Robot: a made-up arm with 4 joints. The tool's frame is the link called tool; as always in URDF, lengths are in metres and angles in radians. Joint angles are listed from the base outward.
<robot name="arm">
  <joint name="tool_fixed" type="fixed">
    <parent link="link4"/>
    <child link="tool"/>
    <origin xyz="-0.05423 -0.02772 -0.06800" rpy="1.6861 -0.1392 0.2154"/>
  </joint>
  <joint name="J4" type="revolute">
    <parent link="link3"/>
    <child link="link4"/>
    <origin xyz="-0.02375 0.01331 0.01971" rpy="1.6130 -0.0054 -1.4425"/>
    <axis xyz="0 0 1"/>
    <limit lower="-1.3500" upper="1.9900"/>
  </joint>
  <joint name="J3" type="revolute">
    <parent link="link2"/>
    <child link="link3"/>
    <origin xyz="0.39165 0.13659 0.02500" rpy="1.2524 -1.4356 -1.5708"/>
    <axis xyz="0 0 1"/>
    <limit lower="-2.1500" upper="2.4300"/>
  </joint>
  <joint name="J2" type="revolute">
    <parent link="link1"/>
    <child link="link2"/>
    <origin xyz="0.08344 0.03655 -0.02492" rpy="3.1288 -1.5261 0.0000"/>
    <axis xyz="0 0 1"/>
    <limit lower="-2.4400" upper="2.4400"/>
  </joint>
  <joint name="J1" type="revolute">
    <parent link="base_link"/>
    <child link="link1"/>
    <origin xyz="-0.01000 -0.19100 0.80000" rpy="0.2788 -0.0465 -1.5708"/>
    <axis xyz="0 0 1"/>
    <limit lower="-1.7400" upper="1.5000"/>
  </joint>
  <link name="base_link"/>
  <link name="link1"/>
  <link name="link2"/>
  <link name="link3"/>
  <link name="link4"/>
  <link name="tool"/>
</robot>
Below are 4 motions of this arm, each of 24 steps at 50 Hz.
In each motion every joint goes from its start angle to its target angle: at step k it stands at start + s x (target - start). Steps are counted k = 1, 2, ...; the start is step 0. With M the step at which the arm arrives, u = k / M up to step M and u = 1 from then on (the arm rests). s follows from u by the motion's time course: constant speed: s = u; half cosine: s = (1 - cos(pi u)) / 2; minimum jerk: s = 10 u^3 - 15 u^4 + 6 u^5.
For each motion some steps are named. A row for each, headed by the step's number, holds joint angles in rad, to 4 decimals.
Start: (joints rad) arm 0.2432 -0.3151 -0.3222 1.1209
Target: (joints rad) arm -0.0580 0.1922 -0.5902 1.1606
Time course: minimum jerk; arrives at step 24
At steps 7, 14, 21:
7: 0.1973 -0.2379 -0.3630 1.1269
14: 0.0464 0.0164 -0.4973 1.1468
21: -0.0532 0.1841 -0.5859 1.1600

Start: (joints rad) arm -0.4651 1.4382 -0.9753 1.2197
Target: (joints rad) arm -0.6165 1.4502 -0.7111 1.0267
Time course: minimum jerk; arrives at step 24
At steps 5, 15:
5: -0.4749 1.4390 -0.9583 1.2072
15: -0.5748 1.4469 -0.7838 1.0798

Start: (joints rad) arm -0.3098 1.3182 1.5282 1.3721
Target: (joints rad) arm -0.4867 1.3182 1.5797 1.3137
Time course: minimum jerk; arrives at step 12
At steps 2, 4, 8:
2: -0.3161 1.3182 1.5300 1.3700
4: -0.3469 1.3182 1.5390 1.3598
8: -0.4496 1.3182 1.5689 1.3260

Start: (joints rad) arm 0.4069 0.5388 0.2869 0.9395
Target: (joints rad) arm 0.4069 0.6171 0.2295 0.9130
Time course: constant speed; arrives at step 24
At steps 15, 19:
15: 0.4069 0.5877 0.2510 0.9229
19: 0.4069 0.6008 0.2415 0.9185

